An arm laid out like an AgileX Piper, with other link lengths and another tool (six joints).
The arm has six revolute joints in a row. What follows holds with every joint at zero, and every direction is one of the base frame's. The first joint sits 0.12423 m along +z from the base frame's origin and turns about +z. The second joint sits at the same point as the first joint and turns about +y. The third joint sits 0.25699 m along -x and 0.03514 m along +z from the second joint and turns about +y. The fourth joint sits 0.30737 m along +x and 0.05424 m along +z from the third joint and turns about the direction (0.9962, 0, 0.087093). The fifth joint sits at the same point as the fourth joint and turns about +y. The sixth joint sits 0.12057 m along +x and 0.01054 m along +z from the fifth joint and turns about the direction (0.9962, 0, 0.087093). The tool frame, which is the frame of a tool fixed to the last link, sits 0.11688 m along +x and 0.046 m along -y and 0.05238 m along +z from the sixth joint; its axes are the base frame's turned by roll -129.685, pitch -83.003 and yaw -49.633 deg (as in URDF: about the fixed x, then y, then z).
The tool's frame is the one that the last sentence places.
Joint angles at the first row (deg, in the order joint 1, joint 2, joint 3, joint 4, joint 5, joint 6):
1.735, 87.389, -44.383, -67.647, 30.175, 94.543
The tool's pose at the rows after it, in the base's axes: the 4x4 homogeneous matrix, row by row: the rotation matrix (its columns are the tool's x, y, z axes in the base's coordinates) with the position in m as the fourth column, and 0 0 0 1 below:
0.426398, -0.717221, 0.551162, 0.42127; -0.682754, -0.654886, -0.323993, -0.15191; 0.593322, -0.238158, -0.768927, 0.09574; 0, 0, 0, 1
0.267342, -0.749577, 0.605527, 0.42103; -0.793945, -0.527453, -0.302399, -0.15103; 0.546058, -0.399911, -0.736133, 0.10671; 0, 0, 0, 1
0.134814, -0.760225, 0.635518, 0.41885; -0.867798, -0.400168, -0.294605, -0.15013; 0.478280, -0.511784, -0.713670, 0.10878; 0, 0, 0, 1
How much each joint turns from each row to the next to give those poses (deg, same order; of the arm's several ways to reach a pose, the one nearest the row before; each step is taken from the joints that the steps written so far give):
0.001, -2.041, -2.123, 3.052, -0.250, 6.186
-0.001, -1.126, -1.762, 0.956, 0.112, 9.717
0.000, -0.174, -1.313, 0.682, 0.552, 8.469

